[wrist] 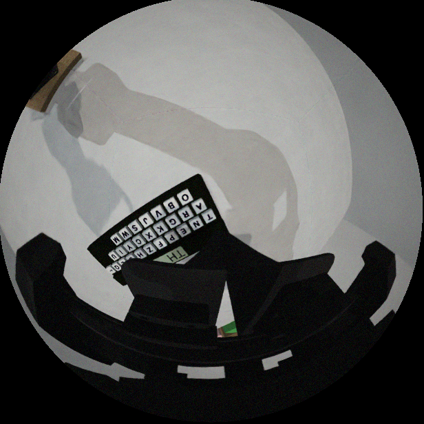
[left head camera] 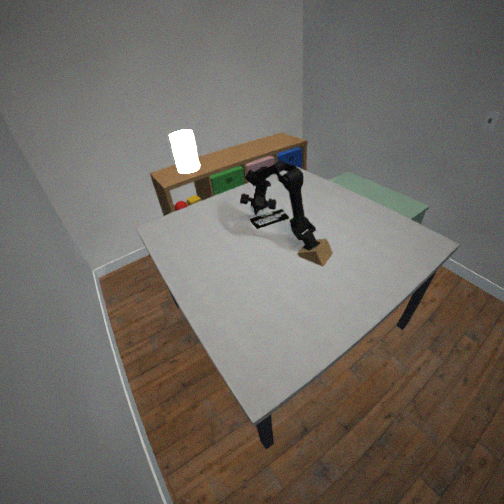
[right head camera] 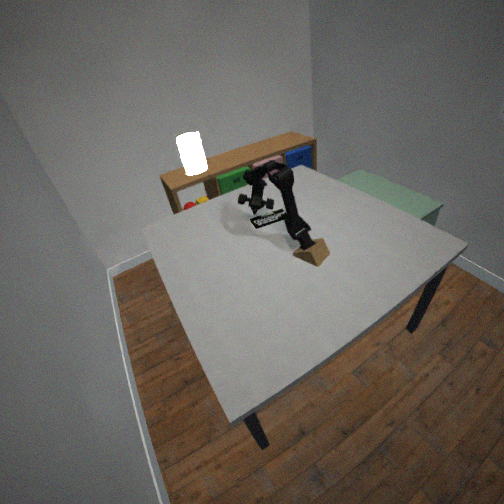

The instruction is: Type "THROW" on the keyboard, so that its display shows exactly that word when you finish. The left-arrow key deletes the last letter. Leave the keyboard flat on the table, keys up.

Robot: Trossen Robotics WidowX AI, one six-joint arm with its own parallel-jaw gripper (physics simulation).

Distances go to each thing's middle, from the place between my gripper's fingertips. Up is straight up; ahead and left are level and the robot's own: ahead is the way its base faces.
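Scene:
Black keyboard [wrist: 177, 223]: 1 cm ahead of my hand, 9 cm to the right of it and 6 cm below it.

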